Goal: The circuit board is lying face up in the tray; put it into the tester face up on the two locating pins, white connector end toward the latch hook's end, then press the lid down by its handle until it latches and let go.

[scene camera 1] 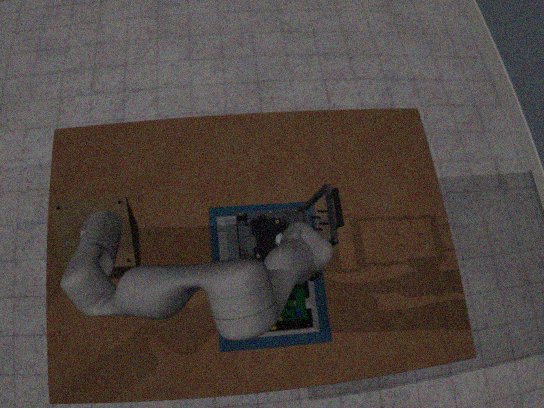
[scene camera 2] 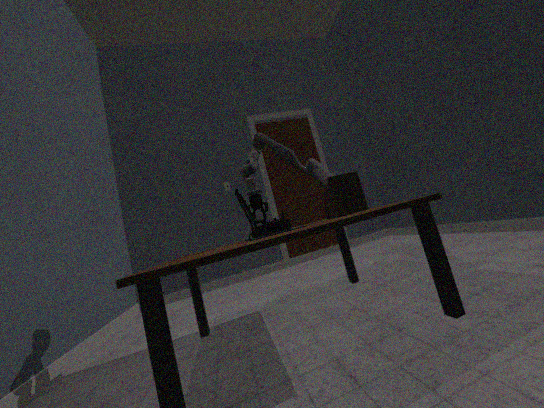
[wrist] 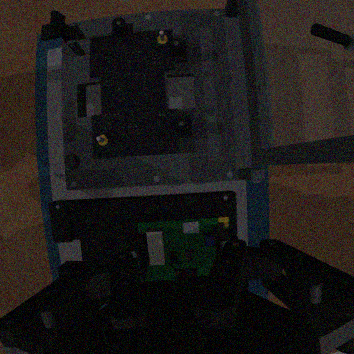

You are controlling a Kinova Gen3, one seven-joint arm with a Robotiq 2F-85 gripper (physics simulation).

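Seen in the pictures: gripper, fingertip midpoint: [scene camera 2: 260, 220] [wrist: 180, 239]; arm's base, link origin: [scene camera 1: 104, 227] [scene camera 2: 335, 187].
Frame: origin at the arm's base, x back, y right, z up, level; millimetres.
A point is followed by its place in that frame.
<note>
My gripper [wrist: 180, 239] @[x -465, y 114, z -77 mm] is shut on the green circuit board [wrist: 182, 246] @[x -467, y 119, z -78 mm] [scene camera 1: 295, 304] @[x -482, y 168, z -77 mm]. It holds the board face up over the black tray [wrist: 105, 218] @[x -376, y 119, z -154 mm], with the white connector [wrist: 155, 247] @[x -446, y 118, z -70 mm] toward the left in the wrist view. The grey tester [wrist: 218, 105] @[x -498, y -4, z -112 mm] [scene camera 1: 230, 235] @[x -319, y -46, z -165 mm] lies beyond the tray on the blue mat [wrist: 42, 123] @[x -280, y 1, z -170 mm] [scene camera 1: 270, 344] @[x -425, y 258, z -170 mm]. Two yellow locating pins [wrist: 161, 38] @[x -443, y -63, z -100 mm] [wrist: 102, 140] @[x -393, y 33, z -100 mm] stand in its dark nest. The lid [scene camera 1: 327, 212] @[x -552, y -37, z 37 mm] stands open at the tester's right side, and its handle [wrist: 330, 33] @[x -528, y -5, z 1 mm] shows at the top right of the wrist view. My arm hides the gripper in scene camera 1.
The wooden table [scene camera 1: 270, 154] @[x -436, y -307, z -172 mm] [scene camera 2: 351, 216] @[x -158, y -390, z -172 mm] carries the mat. A dark upright panel [scene camera 1: 133, 231] @[x -65, y -13, z -60 mm] stands by the arm's base at the left. A faint rectangular outline [scene camera 1: 397, 222] @[x -810, y -94, z -171 mm] lies right of the lid. A brown box [scene camera 2: 347, 192] @[x 34, y -54, z -51 mm] shows behind the arm.
</note>
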